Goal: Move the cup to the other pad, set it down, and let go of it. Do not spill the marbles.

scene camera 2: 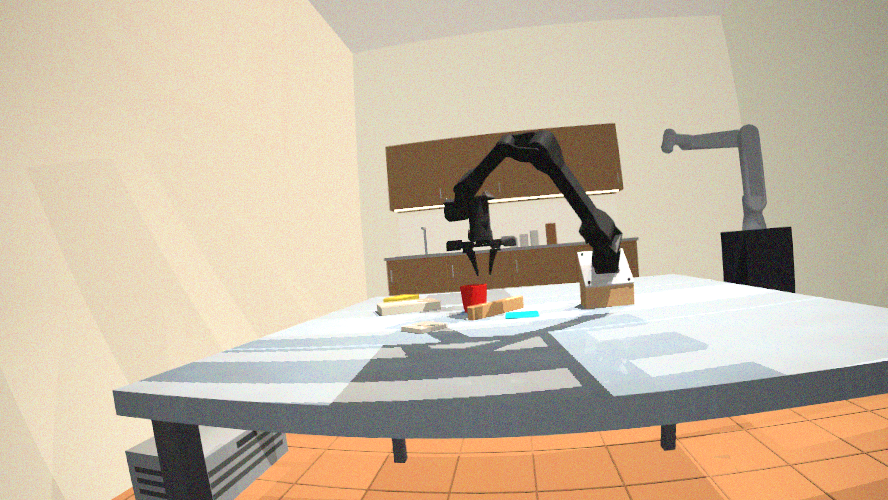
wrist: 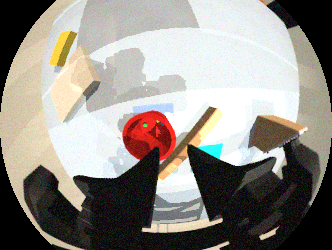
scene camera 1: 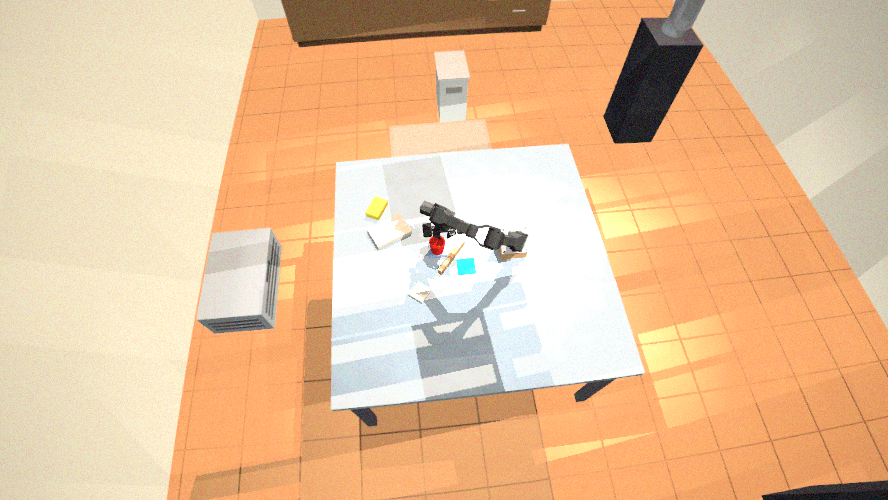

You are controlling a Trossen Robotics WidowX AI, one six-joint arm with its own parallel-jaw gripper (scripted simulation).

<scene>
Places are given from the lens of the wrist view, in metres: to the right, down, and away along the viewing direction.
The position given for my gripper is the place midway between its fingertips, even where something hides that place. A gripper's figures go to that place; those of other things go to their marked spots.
my gripper (wrist: 173, 149): 0.01, 0.03, 0.10
red cup (wrist: 139, 141): -0.05, 0.03, 0.16
tan flat box (wrist: 78, 77): -0.19, -0.10, 0.13
The marked spots on the red cup and the tan flat box are 0.20 m apart.
</scene>
